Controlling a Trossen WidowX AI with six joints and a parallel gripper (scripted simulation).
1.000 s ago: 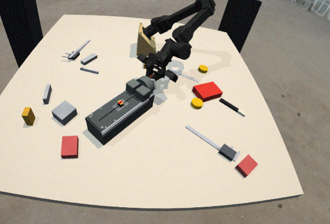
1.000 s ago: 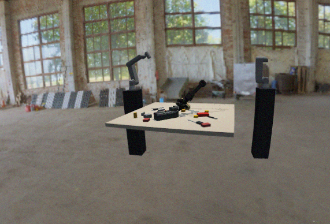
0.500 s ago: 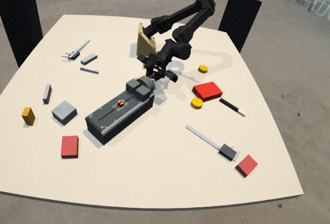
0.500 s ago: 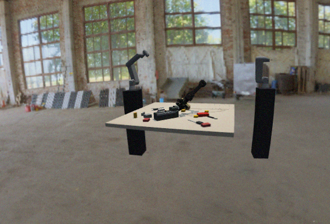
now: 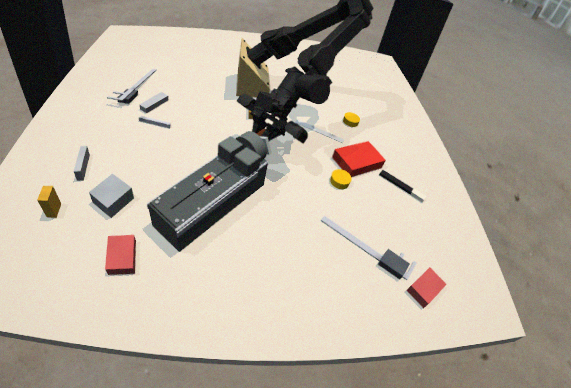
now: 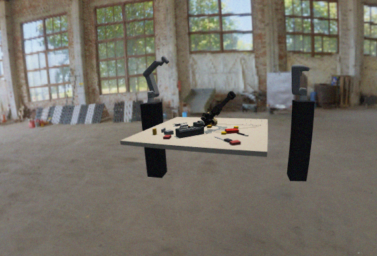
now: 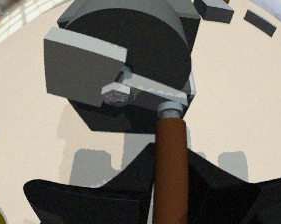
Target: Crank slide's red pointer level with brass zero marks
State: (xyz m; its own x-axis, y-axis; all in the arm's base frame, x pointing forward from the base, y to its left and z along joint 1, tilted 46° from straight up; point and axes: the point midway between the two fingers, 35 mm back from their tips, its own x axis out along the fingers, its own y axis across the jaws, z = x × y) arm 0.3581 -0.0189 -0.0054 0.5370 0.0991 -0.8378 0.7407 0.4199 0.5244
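Now: the crank 30 mm above my gripper tip, 10 mm to the left of it and 10 mm ahead of it. From my gripper tip the other things lie so: brown handle (30 mm above, 10 mm to the left, 10 mm behind); then grey bar (210 mm to the left, 130 mm behind, 50 mm below); then red pointer (130 mm ahead, 110 mm to the right, 30 mm above).
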